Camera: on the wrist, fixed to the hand. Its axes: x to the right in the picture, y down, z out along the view.
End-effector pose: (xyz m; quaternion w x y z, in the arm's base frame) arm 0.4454 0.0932 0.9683 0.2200 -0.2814 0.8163 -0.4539
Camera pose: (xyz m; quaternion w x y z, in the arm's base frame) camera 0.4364 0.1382 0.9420 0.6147 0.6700 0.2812 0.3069
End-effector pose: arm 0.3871 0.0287 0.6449 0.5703 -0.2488 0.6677 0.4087
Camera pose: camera 0.3448 0.0331 0.6763 0.2424 -0.6980 -0.1163 -0.6637
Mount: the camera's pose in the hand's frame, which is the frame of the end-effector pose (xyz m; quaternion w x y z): -0.0202 0.0444 -0.0204 0.0370 -0.0578 -0.2222 0.9726
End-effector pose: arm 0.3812 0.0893 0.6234 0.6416 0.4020 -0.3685 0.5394
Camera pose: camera 0.3352 0.1041 0.6021 0.5595 0.2608 0.5784 -0.5333
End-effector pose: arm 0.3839 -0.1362 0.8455 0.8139 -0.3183 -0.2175 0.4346
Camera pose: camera 0.3608 -0.1414 0.7982 0.4593 0.1738 -0.0956 -0.8658
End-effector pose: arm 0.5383 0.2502 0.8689 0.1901 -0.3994 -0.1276 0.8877
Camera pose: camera 0.5556 0.2031 0.8522 0.9078 -0.0474 -0.2902 -0.2991
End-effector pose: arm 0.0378 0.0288 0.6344 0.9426 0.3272 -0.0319 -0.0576
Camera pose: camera 0.0237 0.0785 0.6455 0.1027 -0.0862 -0.5256 0.8401
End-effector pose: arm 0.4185 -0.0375 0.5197 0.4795 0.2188 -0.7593 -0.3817
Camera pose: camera 0.4472 -0.0037 0.5485 0.2329 -0.8429 -0.3254 0.3597
